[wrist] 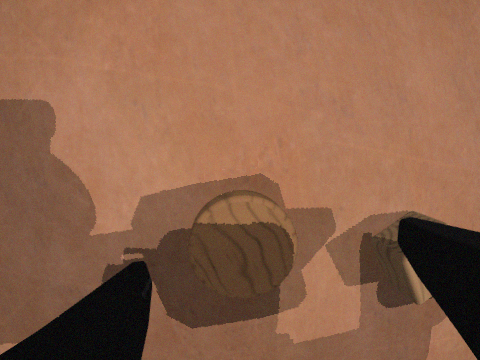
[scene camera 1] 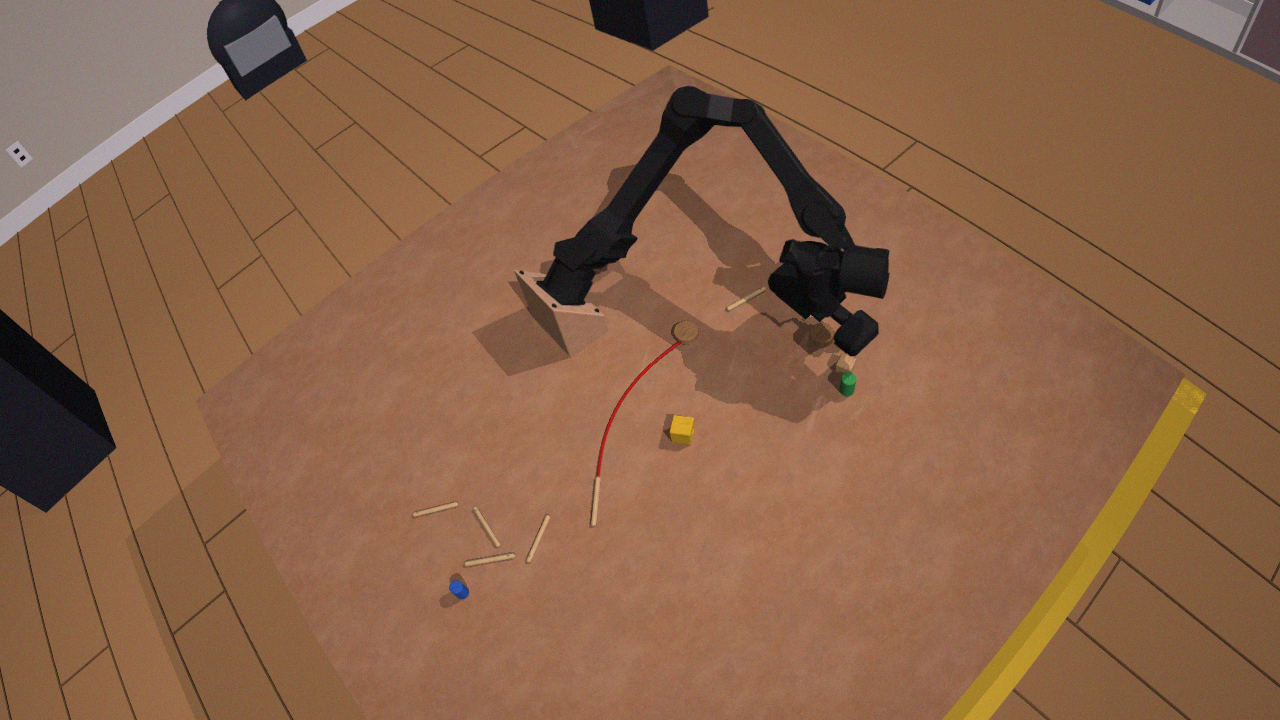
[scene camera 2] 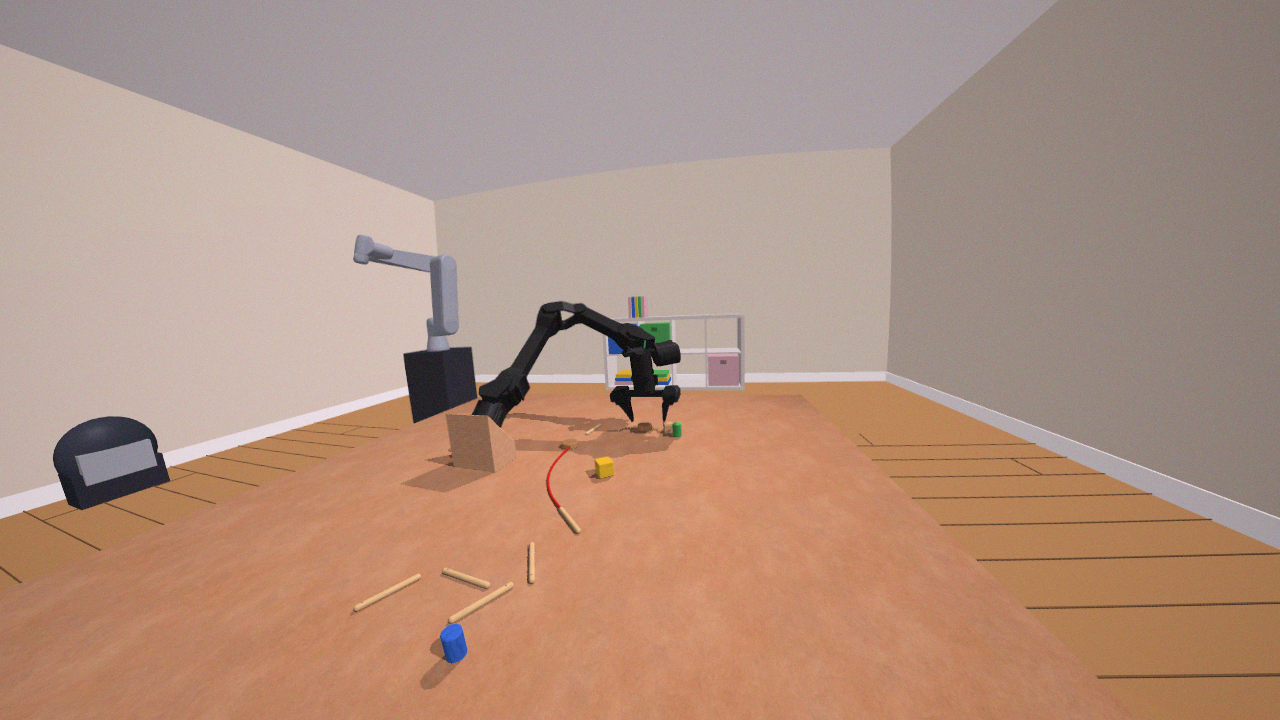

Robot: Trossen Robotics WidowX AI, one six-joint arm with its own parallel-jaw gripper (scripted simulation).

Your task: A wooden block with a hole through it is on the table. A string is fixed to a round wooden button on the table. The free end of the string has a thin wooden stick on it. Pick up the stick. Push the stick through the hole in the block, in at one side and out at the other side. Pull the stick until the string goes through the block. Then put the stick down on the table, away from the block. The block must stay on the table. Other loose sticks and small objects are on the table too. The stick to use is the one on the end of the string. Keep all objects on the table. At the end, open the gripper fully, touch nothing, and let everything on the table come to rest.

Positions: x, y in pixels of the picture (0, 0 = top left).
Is the gripper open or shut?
Open.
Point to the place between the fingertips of the gripper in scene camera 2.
648, 421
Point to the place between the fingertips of the gripper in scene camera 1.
826, 333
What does the gripper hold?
Nothing.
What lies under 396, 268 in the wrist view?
A small wooden cube.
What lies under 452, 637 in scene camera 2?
A blue cylinder.
